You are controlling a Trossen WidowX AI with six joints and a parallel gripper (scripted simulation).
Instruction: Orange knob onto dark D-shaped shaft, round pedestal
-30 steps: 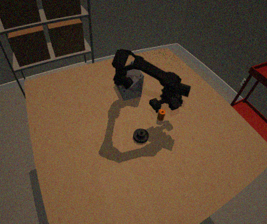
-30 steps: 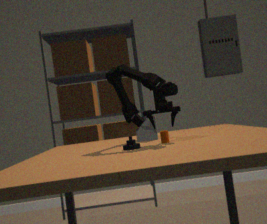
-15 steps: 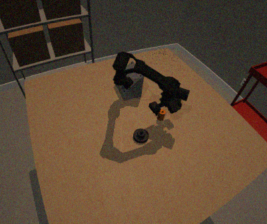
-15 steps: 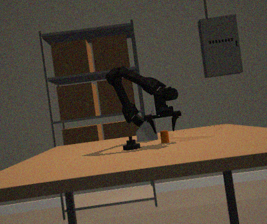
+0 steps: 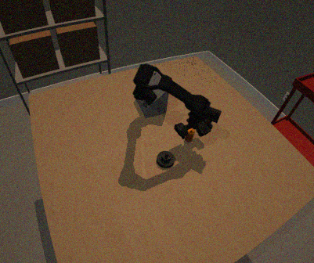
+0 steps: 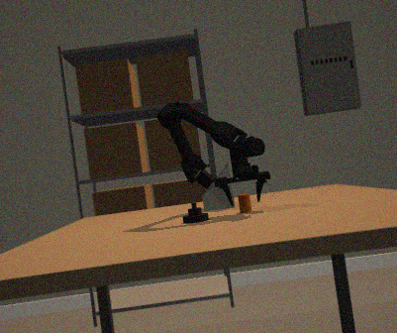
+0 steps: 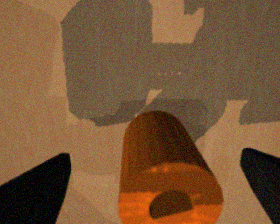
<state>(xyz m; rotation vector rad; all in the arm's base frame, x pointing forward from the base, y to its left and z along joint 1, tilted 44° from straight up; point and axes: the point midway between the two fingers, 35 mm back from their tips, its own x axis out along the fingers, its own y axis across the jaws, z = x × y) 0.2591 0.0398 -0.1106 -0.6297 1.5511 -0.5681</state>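
My gripper tip is right at the orange knob. The rest, counted from my gripper tip: round dark pedestal (70 mm ahead, 170 mm to the right).
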